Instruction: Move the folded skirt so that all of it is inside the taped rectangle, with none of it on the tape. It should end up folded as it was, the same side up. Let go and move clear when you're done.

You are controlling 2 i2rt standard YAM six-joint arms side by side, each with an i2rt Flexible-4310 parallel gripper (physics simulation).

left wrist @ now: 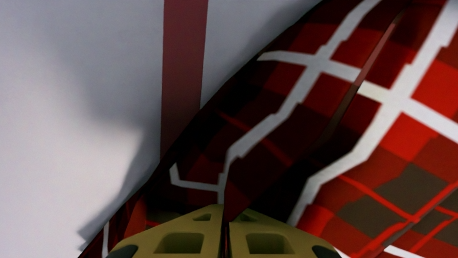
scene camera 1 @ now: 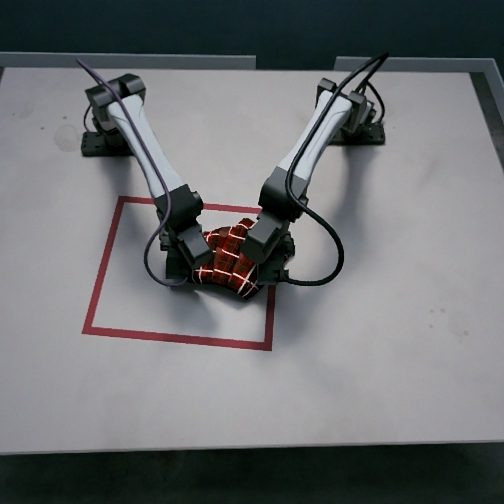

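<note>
The red plaid folded skirt (scene camera 1: 227,262) (left wrist: 430,165) is bunched between the two grippers and raised off the table, with a shadow below it. It hangs over the right part of the red taped rectangle (scene camera 1: 177,339) (left wrist: 183,60); its right end reaches over the right tape line. My left gripper (scene camera 1: 270,273) (left wrist: 225,215) is shut on the skirt's right side, with cloth between its fingertips in the left wrist view. My right gripper (scene camera 1: 184,271) is at the skirt's left side and appears shut on it; its fingertips are hidden in the scene view.
The two forearms slope in from the back and cover parts of the rectangle's back tape. A black cable (scene camera 1: 341,255) loops out to the right of the left gripper, and a purple cable (scene camera 1: 146,255) loops beside the right one. The table's front edge (scene camera 1: 250,445) lies beyond the rectangle.
</note>
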